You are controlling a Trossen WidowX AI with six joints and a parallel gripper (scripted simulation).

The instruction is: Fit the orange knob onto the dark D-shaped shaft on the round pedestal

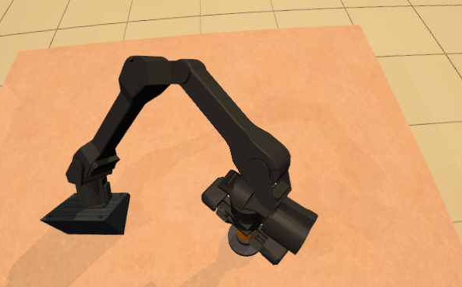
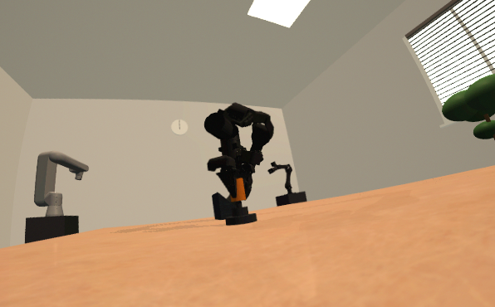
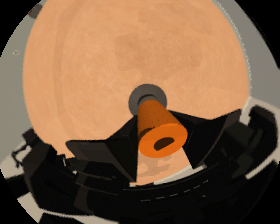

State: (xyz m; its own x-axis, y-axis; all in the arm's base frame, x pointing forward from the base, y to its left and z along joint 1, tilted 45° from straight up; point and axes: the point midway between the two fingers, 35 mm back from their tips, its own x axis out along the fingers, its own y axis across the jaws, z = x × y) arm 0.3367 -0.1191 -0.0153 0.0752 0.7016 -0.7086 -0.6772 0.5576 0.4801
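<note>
The orange knob lies 2 cm above my gripper tip. From my gripper tip the other things lie so: dark round pedestal 4 cm below.
</note>
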